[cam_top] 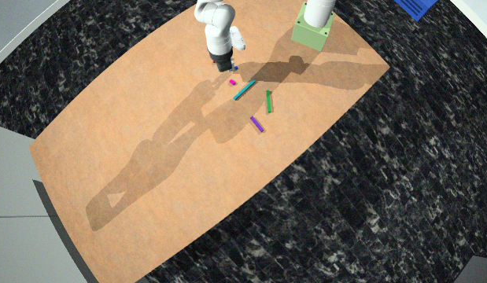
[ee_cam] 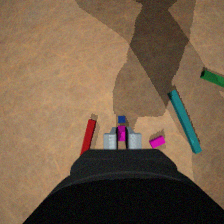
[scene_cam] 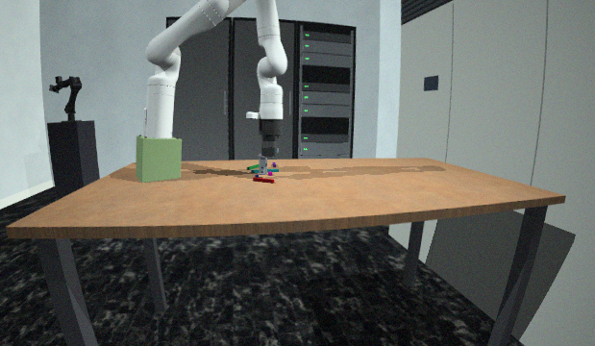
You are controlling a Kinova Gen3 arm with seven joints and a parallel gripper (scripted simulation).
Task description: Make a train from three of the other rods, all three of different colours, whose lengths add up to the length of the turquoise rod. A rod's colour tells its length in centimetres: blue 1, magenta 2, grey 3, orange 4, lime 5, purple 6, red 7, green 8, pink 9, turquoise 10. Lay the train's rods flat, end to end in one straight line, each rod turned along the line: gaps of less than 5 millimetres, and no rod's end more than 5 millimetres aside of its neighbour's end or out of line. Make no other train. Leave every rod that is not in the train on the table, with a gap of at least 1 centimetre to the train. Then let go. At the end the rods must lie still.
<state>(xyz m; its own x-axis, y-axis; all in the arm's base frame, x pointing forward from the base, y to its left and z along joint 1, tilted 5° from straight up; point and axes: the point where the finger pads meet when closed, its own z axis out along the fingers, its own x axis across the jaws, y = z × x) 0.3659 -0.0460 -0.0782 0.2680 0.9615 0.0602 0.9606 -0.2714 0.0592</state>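
The blue rod is 20 mm behind my hand, 10 mm to the left of it and 30 mm below it. From my hand the other things lie so: turquoise rod 10 mm ahead, 100 mm to the left, 30 mm below; red rod 50 mm to the right, 30 mm below; green rod 30 mm behind, 180 mm to the left, 30 mm below.
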